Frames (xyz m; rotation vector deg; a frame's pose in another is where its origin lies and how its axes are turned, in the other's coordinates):
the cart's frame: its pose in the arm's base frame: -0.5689 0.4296 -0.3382 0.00 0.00 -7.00
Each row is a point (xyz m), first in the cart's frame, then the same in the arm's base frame.
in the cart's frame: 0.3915 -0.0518 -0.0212
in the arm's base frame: -0.1866 0.3305 -0.3594
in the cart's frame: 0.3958 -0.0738 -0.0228
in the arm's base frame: -0.1850 0.3081 -0.3610
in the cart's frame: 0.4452 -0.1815 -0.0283
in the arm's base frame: -0.1491 0.1952 -0.3665
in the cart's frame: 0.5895 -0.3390 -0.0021
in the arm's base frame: -0.0251 0.0213 -0.3403
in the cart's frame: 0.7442 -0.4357 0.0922
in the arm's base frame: 0.1167 -0.0935 -0.2460
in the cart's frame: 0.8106 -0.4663 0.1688
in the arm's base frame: 0.1788 -0.1320 -0.1694
